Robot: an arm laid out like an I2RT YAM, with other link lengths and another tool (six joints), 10 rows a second.
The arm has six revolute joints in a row. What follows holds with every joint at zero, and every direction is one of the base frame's.
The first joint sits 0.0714 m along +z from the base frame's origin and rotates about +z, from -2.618 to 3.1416 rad.
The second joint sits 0.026 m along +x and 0.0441 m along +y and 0.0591 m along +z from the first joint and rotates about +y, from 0 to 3.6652 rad.
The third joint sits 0.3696 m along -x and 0.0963 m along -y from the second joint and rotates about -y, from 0 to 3.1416 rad.
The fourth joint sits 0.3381 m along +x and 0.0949 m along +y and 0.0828 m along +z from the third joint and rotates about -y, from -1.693 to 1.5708 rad.
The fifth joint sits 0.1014 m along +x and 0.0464 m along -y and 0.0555 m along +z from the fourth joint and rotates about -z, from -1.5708 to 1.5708 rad.
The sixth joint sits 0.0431 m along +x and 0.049 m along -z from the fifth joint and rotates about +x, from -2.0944 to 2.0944 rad.
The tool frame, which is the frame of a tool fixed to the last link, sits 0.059 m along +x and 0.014 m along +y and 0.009 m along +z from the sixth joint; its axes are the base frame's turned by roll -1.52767, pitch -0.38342 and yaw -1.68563 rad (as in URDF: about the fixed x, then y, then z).
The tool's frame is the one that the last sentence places.
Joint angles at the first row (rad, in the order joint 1, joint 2, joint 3, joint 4, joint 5, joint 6):
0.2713, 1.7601, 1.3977, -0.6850, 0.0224, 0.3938
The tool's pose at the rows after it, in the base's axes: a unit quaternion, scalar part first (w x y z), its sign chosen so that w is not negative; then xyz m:
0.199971 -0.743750 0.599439 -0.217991 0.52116 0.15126 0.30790
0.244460 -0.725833 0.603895 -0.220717 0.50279 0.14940 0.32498
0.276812 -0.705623 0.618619 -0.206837 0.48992 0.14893 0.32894
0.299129 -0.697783 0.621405 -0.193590 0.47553 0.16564 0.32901
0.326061 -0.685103 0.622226 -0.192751 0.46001 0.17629 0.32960
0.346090 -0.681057 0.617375 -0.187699 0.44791 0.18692 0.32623
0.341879 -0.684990 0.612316 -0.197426 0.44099 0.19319 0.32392
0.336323 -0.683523 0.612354 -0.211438 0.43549 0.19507 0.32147
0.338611 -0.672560 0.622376 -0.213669 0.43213 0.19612 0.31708
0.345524 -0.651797 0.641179 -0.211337 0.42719 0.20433 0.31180
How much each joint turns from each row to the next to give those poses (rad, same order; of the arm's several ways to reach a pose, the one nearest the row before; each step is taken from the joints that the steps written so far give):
0.0032, -0.0823, -0.0539, 0.0410, -0.0104, 0.0162
0.0001, -0.0837, -0.0735, 0.0707, -0.0362, 0.0388
0.0000, -0.0505, -0.0598, 0.0537, -0.0391, 0.0649
0.0392, -0.0336, -0.0458, 0.0420, -0.0114, 0.0592
0.0327, -0.0473, -0.0661, 0.0723, 0.0041, 0.0502
0.0290, -0.0290, -0.0522, 0.0588, -0.0046, 0.0290
0.0240, -0.0107, -0.0154, 0.0052, 0.0317, -0.0045
0.0168, -0.0123, -0.0178, 0.0081, 0.0406, 0.0003
0.0108, -0.0079, -0.0235, 0.0236, 0.0225, 0.0326
0.0309, -0.0038, -0.0259, 0.0353, 0.0386, 0.0738

